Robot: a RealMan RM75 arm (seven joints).
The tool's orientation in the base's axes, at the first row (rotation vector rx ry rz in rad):
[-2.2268 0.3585 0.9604]
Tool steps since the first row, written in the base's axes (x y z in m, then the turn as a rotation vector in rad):
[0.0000 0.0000 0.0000 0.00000 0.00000 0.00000]
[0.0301 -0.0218 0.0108 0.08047 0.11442 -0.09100]
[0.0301 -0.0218 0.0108 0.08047 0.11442 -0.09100]
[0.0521 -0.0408 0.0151 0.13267 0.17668 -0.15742]
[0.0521 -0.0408 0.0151 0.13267 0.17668 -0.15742]
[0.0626 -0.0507 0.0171 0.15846 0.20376 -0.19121]
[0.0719 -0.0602 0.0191 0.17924 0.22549 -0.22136]
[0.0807 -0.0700 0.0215 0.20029 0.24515 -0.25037]
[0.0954 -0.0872 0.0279 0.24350 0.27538 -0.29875]
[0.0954 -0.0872 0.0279 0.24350 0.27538 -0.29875]
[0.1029 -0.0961 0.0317 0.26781 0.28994 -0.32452]
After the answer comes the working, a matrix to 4 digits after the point.
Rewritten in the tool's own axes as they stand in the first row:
[0.0000 0.0000 0.0000 0.00000 0.00000 0.00000]
[0.0127 -0.0038 -0.0364 0.12300 -0.07951 0.07999]
[0.0127 -0.0038 -0.0364 0.12300 -0.07951 0.07999]
[0.0245 -0.0025 -0.0633 0.20796 -0.11879 0.12744]
[0.0245 -0.0025 -0.0633 0.20796 -0.11879 0.12744]
[0.0301 -0.0013 -0.0766 0.25059 -0.13504 0.14886]
[0.0350 0.0002 -0.0891 0.28705 -0.14667 0.16753]
[0.0392 0.0020 -0.1017 0.32284 -0.15745 0.18407]
[0.0444 0.0044 -0.1245 0.38810 -0.17749 0.20556]
[0.0444 0.0044 -0.1245 0.38810 -0.17749 0.20556]
[0.0467 0.0055 -0.1364 0.42372 -0.18767 0.21527]

The tool's axes in the first row as the columns of a matrix, in the base's axes (rounded; the answer above uses it unrounded):
[0.6903 -0.4847 -0.5372]
[0.0141 -0.7333 0.6798]
[-0.7234 -0.4768 -0.4993]

